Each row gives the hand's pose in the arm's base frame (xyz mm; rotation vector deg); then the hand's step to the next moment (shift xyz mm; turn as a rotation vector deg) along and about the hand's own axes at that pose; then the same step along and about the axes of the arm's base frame.
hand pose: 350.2 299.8 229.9 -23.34 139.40 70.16
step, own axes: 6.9 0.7 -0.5 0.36 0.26 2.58
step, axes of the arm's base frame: -6.5 -0.6 -2.4 0.11 2.22 -1.39
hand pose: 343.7 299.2 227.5 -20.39 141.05 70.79
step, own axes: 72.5 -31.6 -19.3 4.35 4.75 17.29
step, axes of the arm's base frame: -57.5 -38.5 -42.9 -2.17 16.49 -7.98
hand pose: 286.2 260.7 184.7 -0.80 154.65 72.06
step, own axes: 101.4 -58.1 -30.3 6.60 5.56 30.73
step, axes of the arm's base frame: -99.9 -54.4 -40.4 -2.52 27.38 -16.21
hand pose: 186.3 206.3 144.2 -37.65 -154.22 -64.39
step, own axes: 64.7 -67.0 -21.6 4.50 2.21 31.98
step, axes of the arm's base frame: -88.5 -35.2 -8.1 -2.12 25.47 -19.86
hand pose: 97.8 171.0 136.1 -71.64 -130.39 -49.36
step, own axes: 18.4 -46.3 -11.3 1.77 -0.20 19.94
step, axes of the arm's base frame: -48.5 -15.5 4.4 -2.13 14.61 -13.52
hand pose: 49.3 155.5 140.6 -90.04 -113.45 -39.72
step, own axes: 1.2 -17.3 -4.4 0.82 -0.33 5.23
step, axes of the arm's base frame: -16.8 -5.5 2.8 -0.90 4.03 -3.33
